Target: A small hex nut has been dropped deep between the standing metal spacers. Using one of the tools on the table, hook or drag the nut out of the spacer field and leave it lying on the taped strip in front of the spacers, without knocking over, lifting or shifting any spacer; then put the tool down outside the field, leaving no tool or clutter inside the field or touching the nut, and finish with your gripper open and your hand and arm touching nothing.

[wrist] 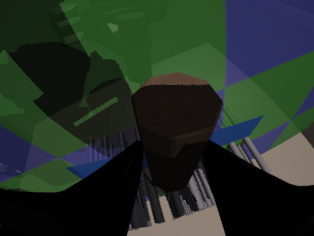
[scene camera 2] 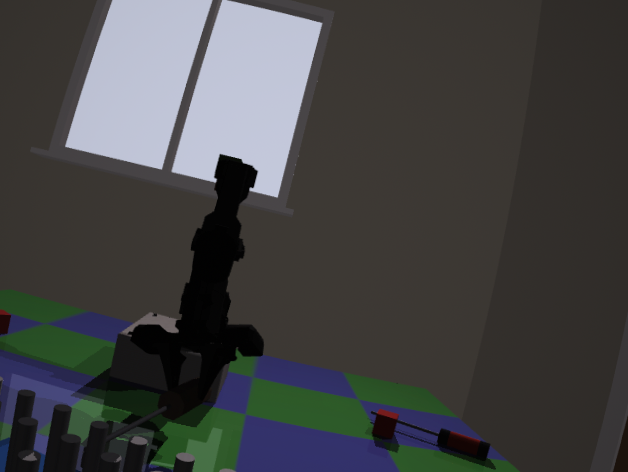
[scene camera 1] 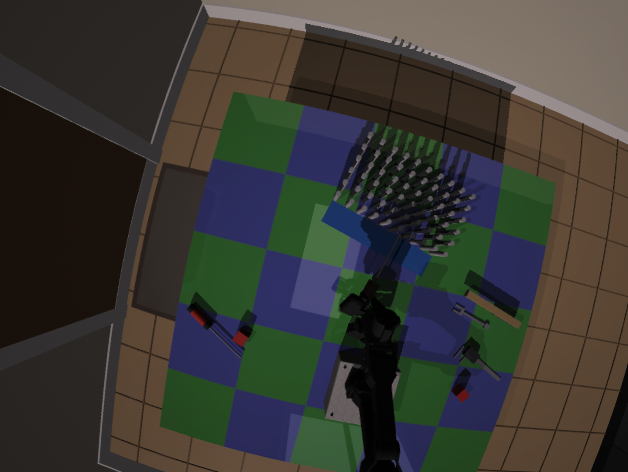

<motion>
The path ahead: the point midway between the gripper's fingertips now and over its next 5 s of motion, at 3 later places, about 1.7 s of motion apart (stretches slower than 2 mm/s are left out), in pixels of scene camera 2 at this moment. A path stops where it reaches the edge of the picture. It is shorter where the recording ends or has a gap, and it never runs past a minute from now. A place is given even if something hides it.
The gripper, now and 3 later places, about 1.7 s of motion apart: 186, 398; 175, 424; 164, 430; 152, 439
</motion>
